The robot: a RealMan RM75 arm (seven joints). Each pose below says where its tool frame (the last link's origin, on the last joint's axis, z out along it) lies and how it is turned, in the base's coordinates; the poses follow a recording.
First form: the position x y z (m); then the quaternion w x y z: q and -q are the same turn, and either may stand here.
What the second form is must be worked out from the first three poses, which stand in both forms.
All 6 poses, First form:
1: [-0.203 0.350 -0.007 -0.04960 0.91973 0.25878 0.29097]
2: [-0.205 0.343 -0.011 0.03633 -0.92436 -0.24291 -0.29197]
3: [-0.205 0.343 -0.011 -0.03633 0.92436 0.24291 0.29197]
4: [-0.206 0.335 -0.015 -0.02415 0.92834 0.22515 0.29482]
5: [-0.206 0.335 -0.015 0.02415 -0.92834 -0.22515 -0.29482]
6: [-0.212 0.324 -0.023 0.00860 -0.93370 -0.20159 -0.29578]
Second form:
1: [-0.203 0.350 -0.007 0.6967 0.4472 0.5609 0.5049 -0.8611 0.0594]
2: [-0.205 0.343 -0.011 0.7115 0.4279 0.5574 0.4703 -0.8794 0.0747]
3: [-0.205 0.343 -0.011 0.7115 0.4279 0.5574 0.4703 -0.8794 0.0747]
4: [-0.206 0.335 -0.015 0.7248 0.4038 0.5583 0.4323 -0.8974 0.0879]
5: [-0.206 0.335 -0.015 0.7248 0.4038 0.5583 0.4323 -0.8974 0.0879]
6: [-0.212 0.324 -0.023 0.7437 0.3714 0.5558 0.3815 -0.9186 0.1032]
